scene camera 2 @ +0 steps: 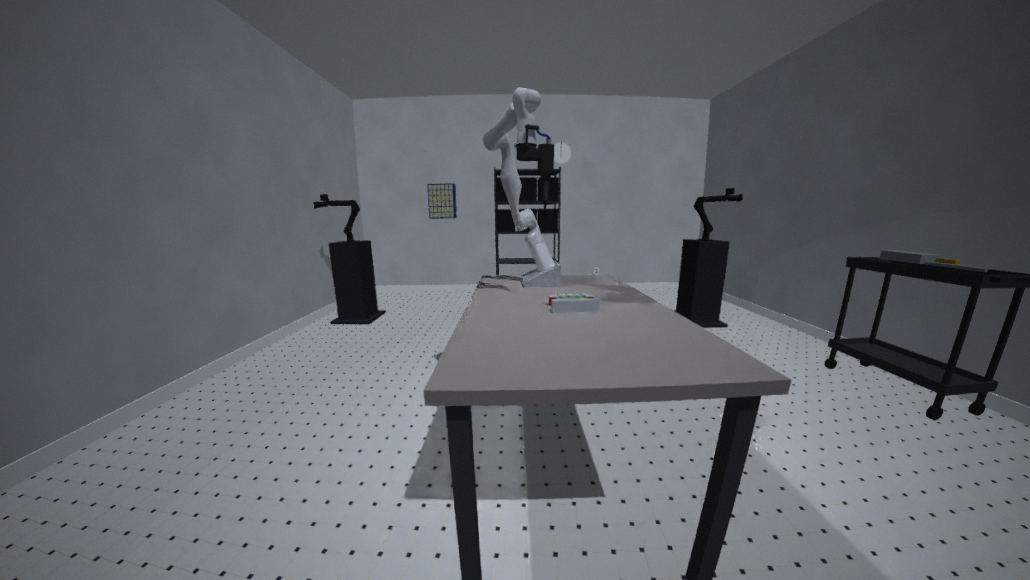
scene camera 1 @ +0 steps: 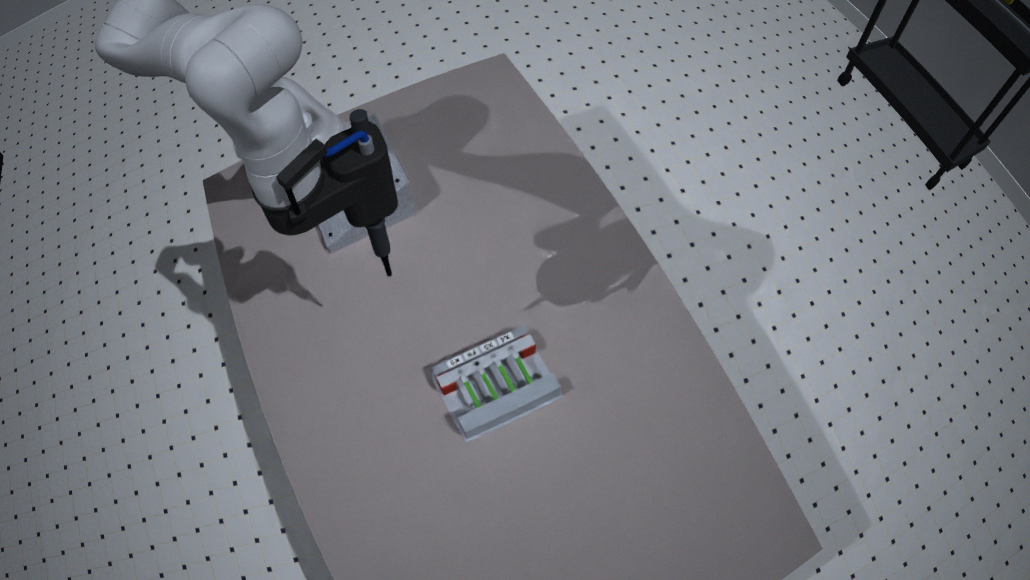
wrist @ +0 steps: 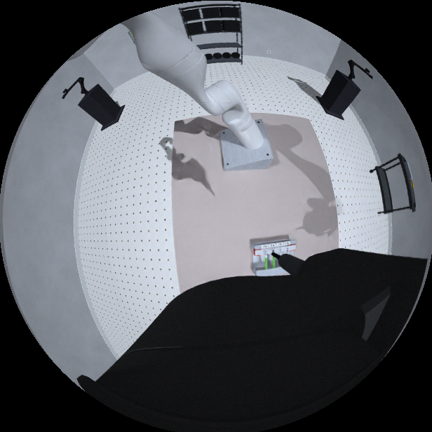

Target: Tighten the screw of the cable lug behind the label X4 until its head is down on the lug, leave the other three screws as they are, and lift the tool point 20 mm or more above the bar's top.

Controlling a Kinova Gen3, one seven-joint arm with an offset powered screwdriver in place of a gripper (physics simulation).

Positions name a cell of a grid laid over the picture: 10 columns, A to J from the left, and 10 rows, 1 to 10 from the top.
In view: a grey block (scene camera 1: F7).
